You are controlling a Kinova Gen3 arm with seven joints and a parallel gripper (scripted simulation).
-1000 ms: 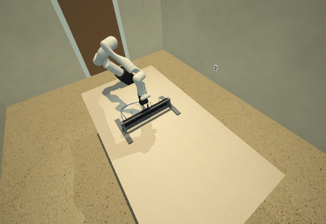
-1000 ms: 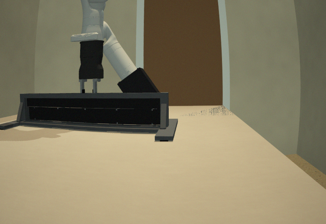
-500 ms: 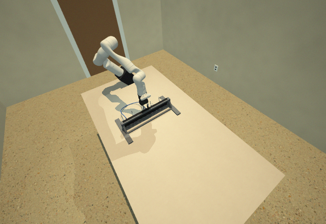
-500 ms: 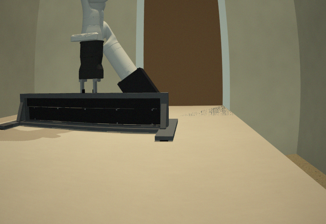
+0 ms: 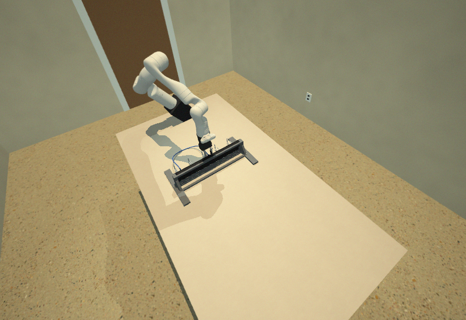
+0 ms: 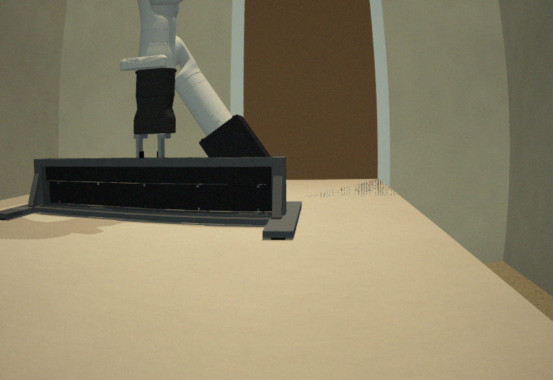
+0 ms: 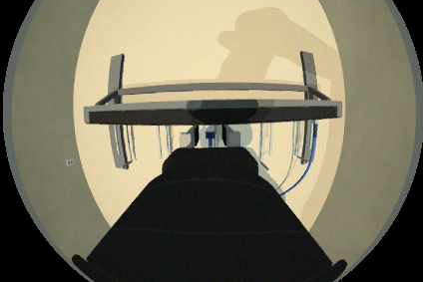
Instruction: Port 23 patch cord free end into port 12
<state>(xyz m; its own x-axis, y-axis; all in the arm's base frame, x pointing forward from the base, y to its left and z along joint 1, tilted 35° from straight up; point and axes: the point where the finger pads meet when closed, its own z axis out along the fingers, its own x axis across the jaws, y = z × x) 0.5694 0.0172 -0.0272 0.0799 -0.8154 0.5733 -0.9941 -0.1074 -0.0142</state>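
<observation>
Right now my hand is 10 mm short of the plug and 10 mm above it.
</observation>
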